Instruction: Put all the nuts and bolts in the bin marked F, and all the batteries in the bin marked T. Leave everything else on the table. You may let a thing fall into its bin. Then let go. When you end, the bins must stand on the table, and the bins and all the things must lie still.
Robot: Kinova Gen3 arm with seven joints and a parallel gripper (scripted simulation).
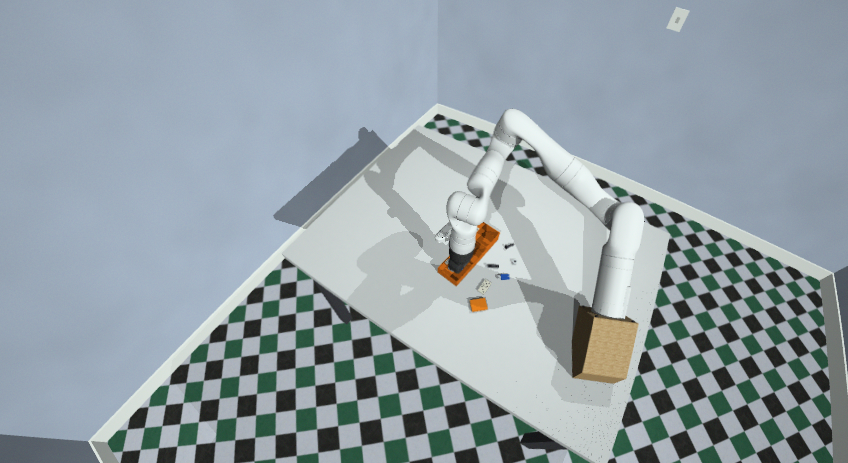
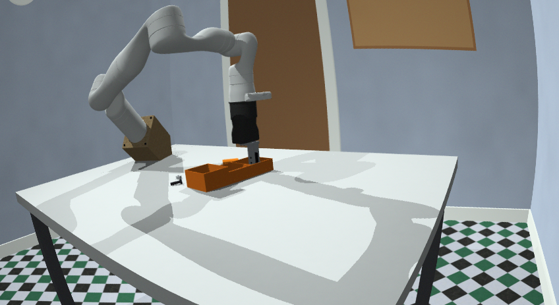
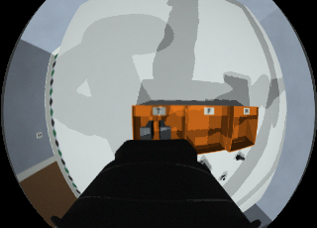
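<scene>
My hand is 16 cm past the bolt, 17 cm to the left of it and 3 cm above it. The rest, counted from my hand: white dotted block 12 cm behind, 2 cm to the left, 3 cm below; then orange bin 4 cm behind, 8 cm to the right, 1 cm below; then black cylinder 13 cm behind, 7 cm to the right, 3 cm below.
</scene>
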